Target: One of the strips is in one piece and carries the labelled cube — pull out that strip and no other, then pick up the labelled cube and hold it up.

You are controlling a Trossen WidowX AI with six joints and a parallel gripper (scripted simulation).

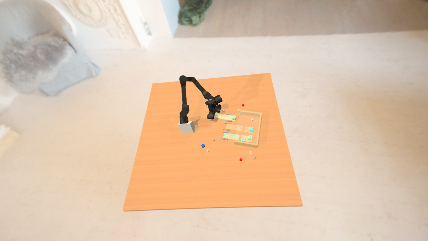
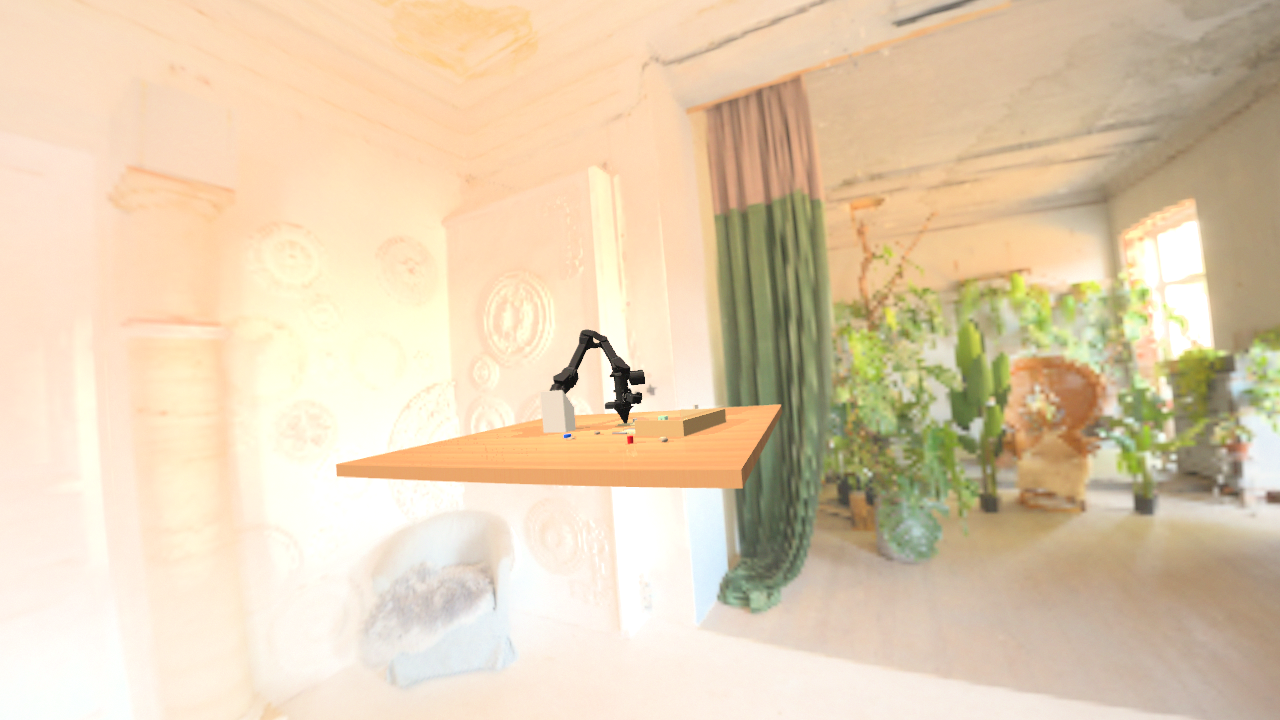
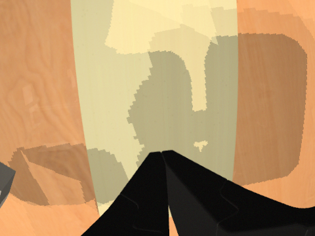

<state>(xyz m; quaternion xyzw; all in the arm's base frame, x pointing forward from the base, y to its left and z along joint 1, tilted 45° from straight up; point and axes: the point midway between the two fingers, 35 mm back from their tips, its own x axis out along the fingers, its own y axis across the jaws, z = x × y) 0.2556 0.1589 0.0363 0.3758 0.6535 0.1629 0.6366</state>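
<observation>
Right now my gripper tip is 90 mm short of the pale yellow strip and 30 mm to the left of it. From my gripper tip the other things lie so: tan strip 180 mm ahead, 160 mm to the right; dotted strip 250 mm to the right, 140 mm ahead.
</observation>
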